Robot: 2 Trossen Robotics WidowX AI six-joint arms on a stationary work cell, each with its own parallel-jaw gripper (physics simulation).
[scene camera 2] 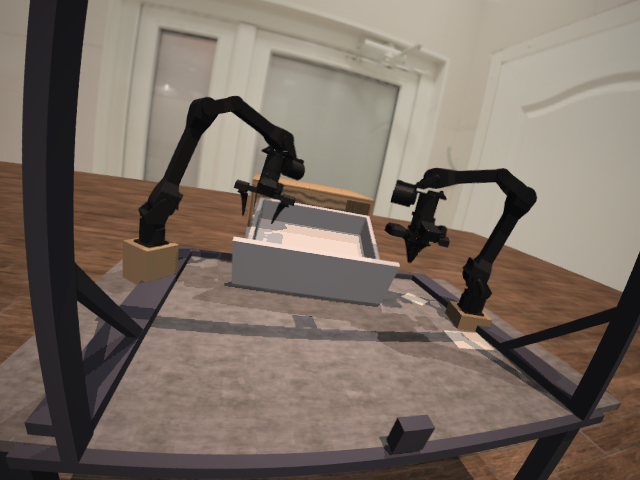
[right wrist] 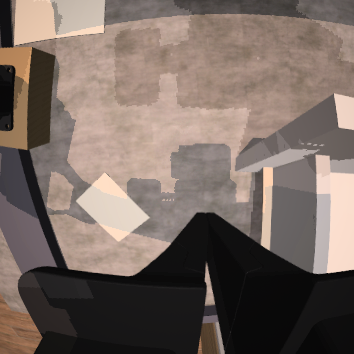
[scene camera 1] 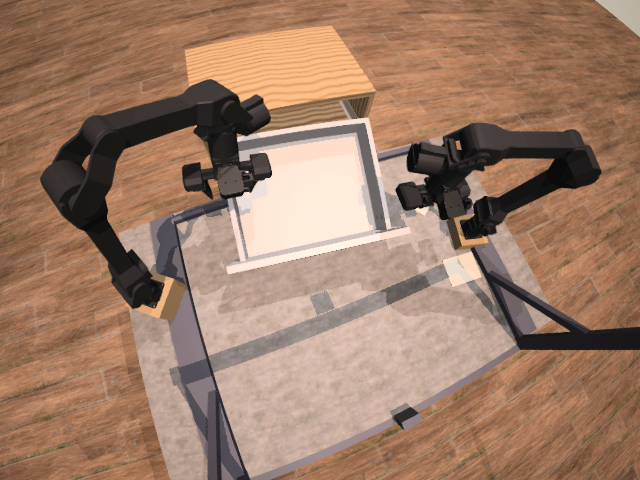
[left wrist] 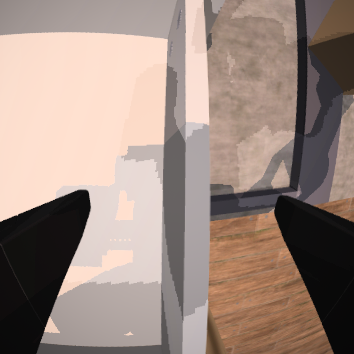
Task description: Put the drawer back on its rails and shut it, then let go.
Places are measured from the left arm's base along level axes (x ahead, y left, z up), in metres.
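Pixels of known places: left gripper, fingertip midpoint: (scene camera 2: 257, 219) (left wrist: 185, 202); right gripper, fingertip midpoint: (scene camera 2: 409, 262) (right wrist: 204, 220) (scene camera 1: 419, 207); left arm's base, origin of the base link: (scene camera 2: 151, 242) (scene camera 1: 149, 292); right arm's base, origin of the base link: (scene camera 2: 470, 310) (scene camera 1: 470, 229).
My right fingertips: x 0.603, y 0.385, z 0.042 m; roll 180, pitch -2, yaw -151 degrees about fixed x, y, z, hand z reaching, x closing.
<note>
Ahead of a thing's pixels: the offset from my right fingertips to its middle. "spot": to the spot under its first point.
The white drawer {dx -0.297, dy -0.032, dz -0.007 m} (scene camera 1: 310, 196) (scene camera 2: 315, 273) (left wrist: 196, 170) (right wrist: 295, 230) stands upright and far out in front of the wooden cabinet {dx -0.464, dy +0.237, dz -0.085 m} (scene camera 1: 279, 67) (scene camera 2: 320, 190), whose opening shows behind it. Whether its back end sits on the rails I cannot tell. My left gripper (scene camera 2: 258, 218) (left wrist: 185, 202) is open and empty above the drawer's left side wall, one finger over the inside and the other beyond the outside; it also shows from above in scene camera 1 (scene camera 1: 227, 196). My right gripper (scene camera 2: 411, 258) (right wrist: 204, 220) is shut and empty, to the right of the drawer and apart from it.
A dark frame rail (scene camera 1: 444, 392) (scene camera 2: 258, 461) edges the table. A small dark block {dx +0.094, dy -0.522, dz -0.112 m} (scene camera 1: 406, 416) (scene camera 2: 410, 432) stands at the near rail. The arms' wooden base blocks {spot: dx -0.553, dy -0.380, dz -0.077 m} (scene camera 1: 173, 298) (scene camera 2: 150, 261) (right wrist: 40, 95) stand on both sides.
</note>
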